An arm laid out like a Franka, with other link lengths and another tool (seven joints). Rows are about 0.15 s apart.
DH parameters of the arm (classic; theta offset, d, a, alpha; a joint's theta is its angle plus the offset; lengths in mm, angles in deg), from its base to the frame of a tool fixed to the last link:
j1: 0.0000 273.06 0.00 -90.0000
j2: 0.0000 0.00 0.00 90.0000
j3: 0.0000 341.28 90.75 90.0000
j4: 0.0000 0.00 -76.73 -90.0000
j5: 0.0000 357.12 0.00 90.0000
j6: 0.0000 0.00 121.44 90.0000
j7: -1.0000 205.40 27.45 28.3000
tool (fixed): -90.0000 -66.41 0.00 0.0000
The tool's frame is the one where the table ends.
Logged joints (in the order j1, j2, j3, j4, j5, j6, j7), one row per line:
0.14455, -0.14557, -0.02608, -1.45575, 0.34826, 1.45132, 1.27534
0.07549, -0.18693, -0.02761, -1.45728, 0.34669, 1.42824, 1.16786
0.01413, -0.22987, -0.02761, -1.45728, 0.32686, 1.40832, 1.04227
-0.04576, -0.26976, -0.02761, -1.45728, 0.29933, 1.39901, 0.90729
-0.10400, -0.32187, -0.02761, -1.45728, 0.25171, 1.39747, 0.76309
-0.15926, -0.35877, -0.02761, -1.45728, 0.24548, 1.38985, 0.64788
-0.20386, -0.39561, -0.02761, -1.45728, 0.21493, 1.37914, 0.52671
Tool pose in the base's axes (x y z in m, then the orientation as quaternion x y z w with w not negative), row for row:
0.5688, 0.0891, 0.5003, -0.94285, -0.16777, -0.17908, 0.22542
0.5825, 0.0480, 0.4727, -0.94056, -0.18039, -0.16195, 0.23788
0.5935, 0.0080, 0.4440, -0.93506, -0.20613, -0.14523, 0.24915
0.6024, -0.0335, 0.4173, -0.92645, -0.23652, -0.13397, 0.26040
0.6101, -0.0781, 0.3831, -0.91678, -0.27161, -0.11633, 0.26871
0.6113, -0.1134, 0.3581, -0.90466, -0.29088, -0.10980, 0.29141
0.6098, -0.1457, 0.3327, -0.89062, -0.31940, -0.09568, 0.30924
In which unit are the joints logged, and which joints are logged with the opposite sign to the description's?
The joints are logged in radians. Opposite sign: j2.
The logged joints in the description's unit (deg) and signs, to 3 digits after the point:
8.282, 8.341, -1.494, -83.408, 19.954, 83.155, 73.072
4.325, 10.710, -1.582, -83.496, 19.864, 81.832, 66.913
0.810, 13.171, -1.582, -83.496, 18.728, 80.691, 59.718
-2.622, 15.456, -1.582, -83.496, 17.150, 80.157, 51.984
-5.959, 18.442, -1.582, -83.496, 14.422, 80.069, 43.722
-9.125, 20.556, -1.582, -83.496, 14.065, 79.633, 37.121
-11.680, 22.667, -1.582, -83.496, 12.315, 79.019, 30.178

